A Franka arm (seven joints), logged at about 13 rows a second.
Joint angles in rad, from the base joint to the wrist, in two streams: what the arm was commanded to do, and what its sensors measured. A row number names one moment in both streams.
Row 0, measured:
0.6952, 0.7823, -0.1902, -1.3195, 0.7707, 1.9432, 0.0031
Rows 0 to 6, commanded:
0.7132, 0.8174, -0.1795, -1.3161, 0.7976, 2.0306, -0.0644
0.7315, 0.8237, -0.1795, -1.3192, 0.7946, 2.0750, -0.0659
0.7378, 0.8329, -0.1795, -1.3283, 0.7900, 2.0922, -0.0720
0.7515, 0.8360, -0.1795, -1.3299, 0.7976, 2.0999, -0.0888
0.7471, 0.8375, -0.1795, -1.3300, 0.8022, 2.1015, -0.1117
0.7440, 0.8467, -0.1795, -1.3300, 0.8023, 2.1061, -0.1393
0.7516, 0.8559, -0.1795, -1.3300, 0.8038, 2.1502, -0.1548
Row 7, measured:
0.7464, 0.8478, -0.1757, -1.3228, 0.7736, 2.1015, -0.0996
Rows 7 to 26, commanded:
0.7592, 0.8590, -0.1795, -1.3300, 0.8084, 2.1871, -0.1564
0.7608, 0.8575, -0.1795, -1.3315, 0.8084, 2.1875, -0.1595
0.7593, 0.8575, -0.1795, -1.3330, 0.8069, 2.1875, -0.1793
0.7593, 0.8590, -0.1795, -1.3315, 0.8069, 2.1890, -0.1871
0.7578, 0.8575, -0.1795, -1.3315, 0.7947, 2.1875, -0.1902
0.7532, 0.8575, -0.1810, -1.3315, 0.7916, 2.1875, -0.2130
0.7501, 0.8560, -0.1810, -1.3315, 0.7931, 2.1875, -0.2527
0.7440, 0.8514, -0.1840, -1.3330, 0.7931, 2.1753, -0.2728
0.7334, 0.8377, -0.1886, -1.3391, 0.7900, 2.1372, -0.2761
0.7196, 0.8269, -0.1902, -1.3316, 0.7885, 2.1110, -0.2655
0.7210, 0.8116, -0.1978, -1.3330, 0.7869, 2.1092, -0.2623
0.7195, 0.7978, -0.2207, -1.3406, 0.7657, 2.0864, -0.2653
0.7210, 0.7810, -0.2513, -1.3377, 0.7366, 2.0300, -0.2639
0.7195, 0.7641, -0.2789, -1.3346, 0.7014, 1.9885, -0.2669
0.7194, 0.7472, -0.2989, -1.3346, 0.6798, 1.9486, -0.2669
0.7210, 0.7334, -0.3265, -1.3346, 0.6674, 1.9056, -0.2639
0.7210, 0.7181, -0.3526, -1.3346, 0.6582, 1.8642, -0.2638
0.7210, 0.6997, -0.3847, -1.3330, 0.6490, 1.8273, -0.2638
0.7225, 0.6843, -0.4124, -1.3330, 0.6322, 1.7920, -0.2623
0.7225, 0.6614, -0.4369, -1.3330, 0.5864, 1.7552, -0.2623
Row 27, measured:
0.7192, 0.7110, -0.4005, -1.3184, 0.6413, 1.8186, -0.2540
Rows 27 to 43, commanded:
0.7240, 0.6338, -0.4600, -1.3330, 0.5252, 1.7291, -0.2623
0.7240, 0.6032, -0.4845, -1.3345, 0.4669, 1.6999, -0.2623
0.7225, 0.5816, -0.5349, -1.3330, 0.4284, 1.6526, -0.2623
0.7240, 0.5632, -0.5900, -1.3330, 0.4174, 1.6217, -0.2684
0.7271, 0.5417, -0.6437, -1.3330, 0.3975, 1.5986, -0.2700
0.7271, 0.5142, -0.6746, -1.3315, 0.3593, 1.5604, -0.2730
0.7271, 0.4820, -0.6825, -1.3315, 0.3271, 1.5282, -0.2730
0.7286, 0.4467, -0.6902, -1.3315, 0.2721, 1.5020, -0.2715
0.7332, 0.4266, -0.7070, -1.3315, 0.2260, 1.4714, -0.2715
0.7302, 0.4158, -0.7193, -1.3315, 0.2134, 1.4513, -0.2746
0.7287, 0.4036, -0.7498, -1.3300, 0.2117, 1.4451, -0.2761
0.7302, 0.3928, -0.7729, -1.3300, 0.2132, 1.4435, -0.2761
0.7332, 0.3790, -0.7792, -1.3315, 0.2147, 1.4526, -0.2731
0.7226, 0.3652, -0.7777, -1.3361, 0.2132, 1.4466, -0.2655
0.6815, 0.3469, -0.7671, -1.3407, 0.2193, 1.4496, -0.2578
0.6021, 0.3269, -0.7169, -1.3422, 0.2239, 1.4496, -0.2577
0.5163, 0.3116, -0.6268, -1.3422, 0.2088, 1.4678, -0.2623
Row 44, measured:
0.6474, 0.3716, -0.7492, -1.3181, 0.2300, 1.4572, -0.2702
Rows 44 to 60, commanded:
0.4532, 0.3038, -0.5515, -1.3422, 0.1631, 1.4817, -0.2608
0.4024, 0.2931, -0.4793, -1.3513, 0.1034, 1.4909, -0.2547
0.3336, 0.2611, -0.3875, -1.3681, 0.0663, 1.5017, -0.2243
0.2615, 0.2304, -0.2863, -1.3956, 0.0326, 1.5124, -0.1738
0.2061, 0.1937, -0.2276, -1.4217, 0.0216, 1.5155, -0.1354
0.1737, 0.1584, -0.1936, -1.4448, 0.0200, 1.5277, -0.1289
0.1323, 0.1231, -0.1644, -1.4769, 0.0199, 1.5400, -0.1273
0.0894, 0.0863, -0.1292, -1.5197, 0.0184, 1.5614, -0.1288
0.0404, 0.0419, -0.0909, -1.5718, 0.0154, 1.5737, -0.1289
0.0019, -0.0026, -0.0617, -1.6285, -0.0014, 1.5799, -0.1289
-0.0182, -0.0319, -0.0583, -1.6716, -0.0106, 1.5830, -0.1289
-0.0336, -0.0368, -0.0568, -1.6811, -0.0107, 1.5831, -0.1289
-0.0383, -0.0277, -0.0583, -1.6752, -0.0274, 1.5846, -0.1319
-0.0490, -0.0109, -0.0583, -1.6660, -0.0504, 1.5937, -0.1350
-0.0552, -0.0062, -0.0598, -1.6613, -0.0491, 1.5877, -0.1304
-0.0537, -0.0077, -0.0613, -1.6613, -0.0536, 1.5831, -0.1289
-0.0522, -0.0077, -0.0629, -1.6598, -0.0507, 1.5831, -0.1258
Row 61, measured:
-0.0358, 0.0061, -0.0840, -1.6459, -0.0322, 1.5726, -0.1448
